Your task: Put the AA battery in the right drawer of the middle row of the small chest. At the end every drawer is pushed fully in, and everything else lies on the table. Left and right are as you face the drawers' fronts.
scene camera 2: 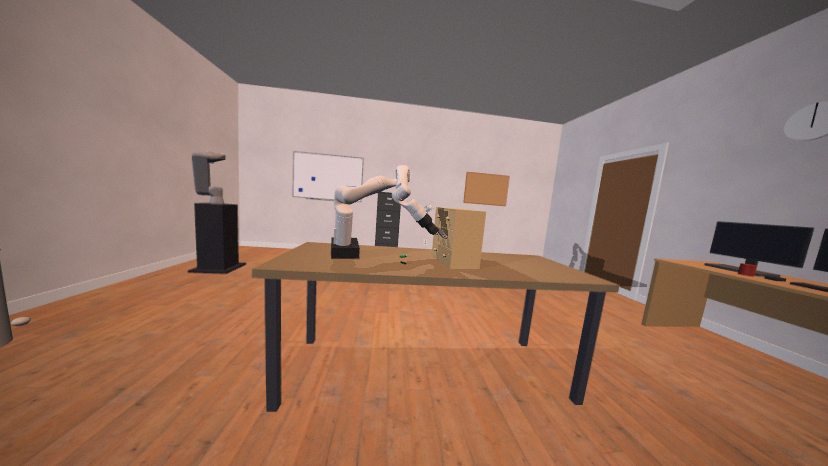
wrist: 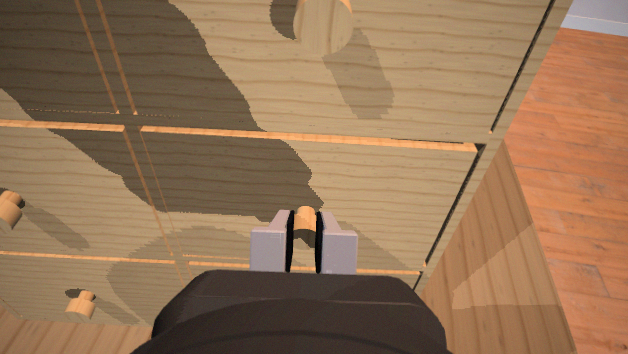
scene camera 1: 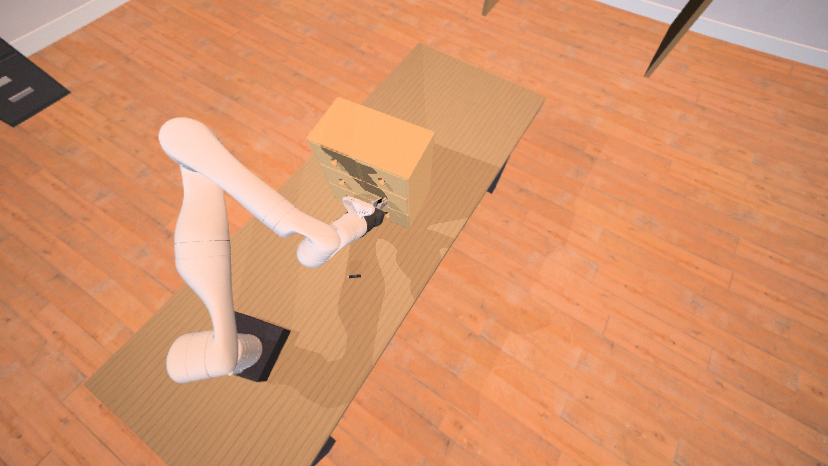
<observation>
I see my gripper and a small wooden chest.
</observation>
